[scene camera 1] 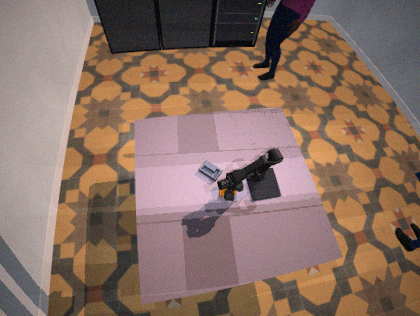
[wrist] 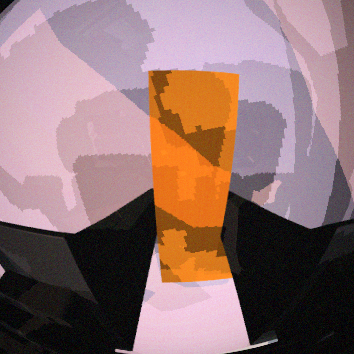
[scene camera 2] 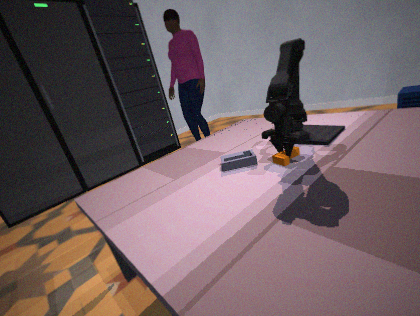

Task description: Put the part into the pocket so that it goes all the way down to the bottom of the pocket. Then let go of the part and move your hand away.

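Frame: origin at the arm's base, x ahead, y left, z up, level; centimetres.
Seen in the pictures: gripper, fingertip midpoint: (scene camera 1: 227, 191) (wrist: 186, 195) (scene camera 2: 285, 156); arm's base, origin of the base link: (scene camera 1: 256, 177).
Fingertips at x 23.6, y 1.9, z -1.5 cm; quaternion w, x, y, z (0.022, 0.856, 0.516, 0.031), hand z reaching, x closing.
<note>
Offsets run from my fingertips to a thing's middle. Level surfaces: height alone.
The orange part @[dy +1.5, dx +0.2, dz +0.6 cm] (scene camera 1: 223, 193) (scene camera 2: 281, 159) (wrist: 192, 150) is at or very near the table top; a small gap beneath it cannot be ruled out. In the wrist view its long bar runs upward between the fingers, and its side foot is hidden by the right finger. My gripper (scene camera 1: 229, 192) (scene camera 2: 287, 152) (wrist: 186, 195) is shut on the part, with a finger against each long side, and points down. The grey block with the pocket @[dy -17.7, dx +5.5, dz +1.0 cm] (scene camera 1: 203, 173) (scene camera 2: 240, 165) stands apart from the part, to its left in scene camera 2. The pocket opens upward.
The arm's dark base plate (scene camera 1: 265, 187) (scene camera 2: 324, 135) is on the pink table @[dz -0.8 cm] (scene camera 1: 165, 260) (scene camera 2: 165, 240), close to the part. Black cabinets (scene camera 1: 185, 25) (scene camera 2: 50, 100) and a person in a magenta top (scene camera 2: 186, 57) are beyond the table.
</note>
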